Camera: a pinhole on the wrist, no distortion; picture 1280 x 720 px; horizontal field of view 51.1 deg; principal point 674.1 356.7 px. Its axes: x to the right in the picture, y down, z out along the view. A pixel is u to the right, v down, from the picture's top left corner.
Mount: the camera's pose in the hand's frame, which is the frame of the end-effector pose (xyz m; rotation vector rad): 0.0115 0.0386 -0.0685 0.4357 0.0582 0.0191
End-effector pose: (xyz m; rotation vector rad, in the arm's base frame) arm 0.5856 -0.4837 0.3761 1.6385 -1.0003 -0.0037
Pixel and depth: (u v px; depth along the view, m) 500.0 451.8 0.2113
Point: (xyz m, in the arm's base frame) 0.5418 -0.5871 0.2997
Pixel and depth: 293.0 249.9 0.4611
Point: 0.4751 -0.7056 0.0602
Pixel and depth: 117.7 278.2 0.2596
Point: 0.5053 -0.5702 0.2097
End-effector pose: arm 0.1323 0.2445 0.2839 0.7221 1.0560 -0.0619
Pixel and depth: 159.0 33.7 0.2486
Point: 0.1553 0.0523 0.3154
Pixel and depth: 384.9 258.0 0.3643
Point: 0.2514 -0.0220 0.3208
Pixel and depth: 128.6 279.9 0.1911
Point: 0.1638 0.1280 0.3302
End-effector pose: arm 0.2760 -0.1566 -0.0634 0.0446 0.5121 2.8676
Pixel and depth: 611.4 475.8 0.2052
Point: 0.2778 -0.0821 0.0433
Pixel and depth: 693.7 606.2 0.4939
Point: 0.2769 0.0736 0.2978
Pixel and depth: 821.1 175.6 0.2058
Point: 0.2536 -0.0442 0.0094
